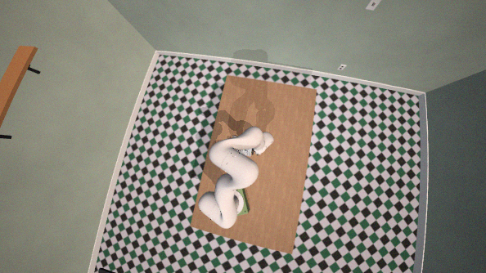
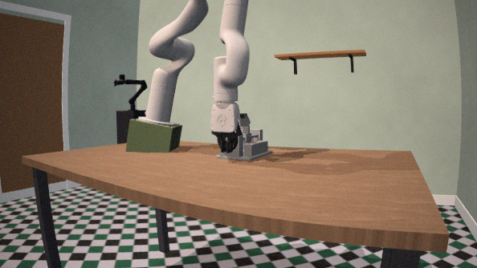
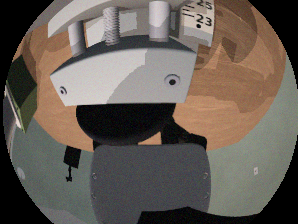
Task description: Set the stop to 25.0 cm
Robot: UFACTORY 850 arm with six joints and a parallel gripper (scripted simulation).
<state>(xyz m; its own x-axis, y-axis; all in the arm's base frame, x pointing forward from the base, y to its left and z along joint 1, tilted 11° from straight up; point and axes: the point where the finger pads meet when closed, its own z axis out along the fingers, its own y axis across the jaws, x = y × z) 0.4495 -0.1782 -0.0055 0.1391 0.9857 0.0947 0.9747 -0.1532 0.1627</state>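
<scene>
The handwheel lies 2 cm to the left of my hand.
</scene>
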